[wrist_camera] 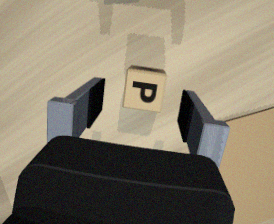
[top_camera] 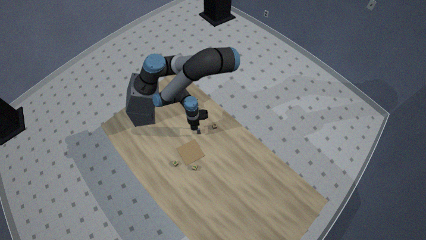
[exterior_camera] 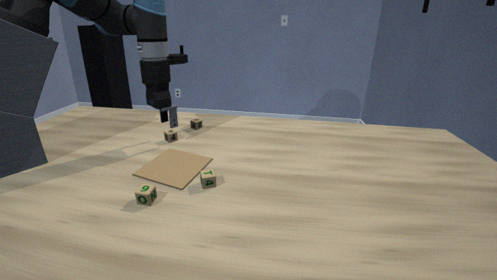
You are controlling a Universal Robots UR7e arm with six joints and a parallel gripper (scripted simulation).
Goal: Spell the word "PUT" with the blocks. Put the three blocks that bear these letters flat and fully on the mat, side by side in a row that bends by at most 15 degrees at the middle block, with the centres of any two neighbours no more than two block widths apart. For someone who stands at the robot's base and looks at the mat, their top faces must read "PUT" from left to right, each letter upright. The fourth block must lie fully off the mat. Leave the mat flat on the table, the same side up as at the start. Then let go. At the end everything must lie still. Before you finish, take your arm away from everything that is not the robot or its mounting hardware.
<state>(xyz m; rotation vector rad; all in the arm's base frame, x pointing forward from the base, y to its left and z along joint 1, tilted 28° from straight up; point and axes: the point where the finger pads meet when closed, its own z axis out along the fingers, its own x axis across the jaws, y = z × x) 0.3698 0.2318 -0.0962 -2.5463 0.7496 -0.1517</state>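
Now: hand 6 cm above the P block. Round my hand: tan mat 9 cm ahead, 13 cm to the right, 7 cm below; then U block 3 cm ahead, 11 cm to the left, 6 cm below; then T block 20 cm ahead, 17 cm to the right, 6 cm below.
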